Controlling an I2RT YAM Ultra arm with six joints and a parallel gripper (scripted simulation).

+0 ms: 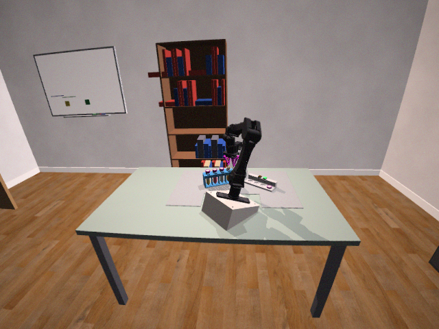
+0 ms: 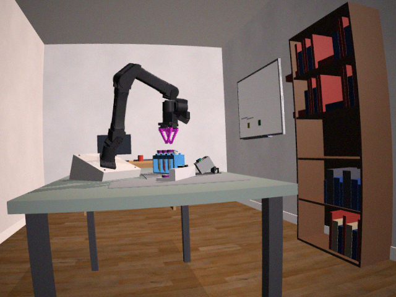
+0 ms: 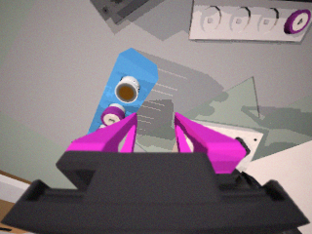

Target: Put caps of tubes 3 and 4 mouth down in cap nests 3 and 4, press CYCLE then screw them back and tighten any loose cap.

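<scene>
Now: the purple cap 90 mm behind my hand, 260 mm to the right of it and 140 mm below it. From my hand the other things lie so: grey key desk 140 mm ahead, 80 mm to the right, 100 mm below; blue cycle key 130 mm ahead, 50 mm to the right, 90 mm below; green ready key 120 mm ahead, 100 mm to the right, 90 mm below.
</scene>
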